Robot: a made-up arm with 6 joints.
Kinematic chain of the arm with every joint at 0, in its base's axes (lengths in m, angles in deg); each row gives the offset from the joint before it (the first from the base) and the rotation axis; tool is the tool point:
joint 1: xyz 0 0 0.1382 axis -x
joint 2: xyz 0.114 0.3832 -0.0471 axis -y
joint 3: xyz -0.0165 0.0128 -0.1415 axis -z
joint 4: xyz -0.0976 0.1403 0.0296 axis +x
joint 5: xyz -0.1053 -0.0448 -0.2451 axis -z
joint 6: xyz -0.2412 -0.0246 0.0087 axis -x
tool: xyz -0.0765 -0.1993 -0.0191
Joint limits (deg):
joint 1: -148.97..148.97
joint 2: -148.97..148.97
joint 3: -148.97..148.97
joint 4: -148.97..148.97
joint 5: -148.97..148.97
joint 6: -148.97..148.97
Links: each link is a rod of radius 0.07 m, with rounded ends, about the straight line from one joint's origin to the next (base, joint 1, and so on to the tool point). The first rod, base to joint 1, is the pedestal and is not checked.
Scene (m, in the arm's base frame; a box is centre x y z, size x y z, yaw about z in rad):
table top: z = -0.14
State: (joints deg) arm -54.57 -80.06 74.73 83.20 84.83 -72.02
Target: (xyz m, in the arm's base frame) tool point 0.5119 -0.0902 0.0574
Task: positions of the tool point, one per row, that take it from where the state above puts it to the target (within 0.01 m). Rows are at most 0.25 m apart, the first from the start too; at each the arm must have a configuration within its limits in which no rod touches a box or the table.
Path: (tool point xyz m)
1: 0.4265 0.8063 0.5201
2: 0.5548 0.6666 0.5035
3: 0.6551 0.4898 0.4678
4: 0.7067 0.2965 0.4019
5: 0.6979 0.1163 0.3029
6: 0.6290 -0.0204 0.1810
7: 0.5119 -0.0902 0.0574

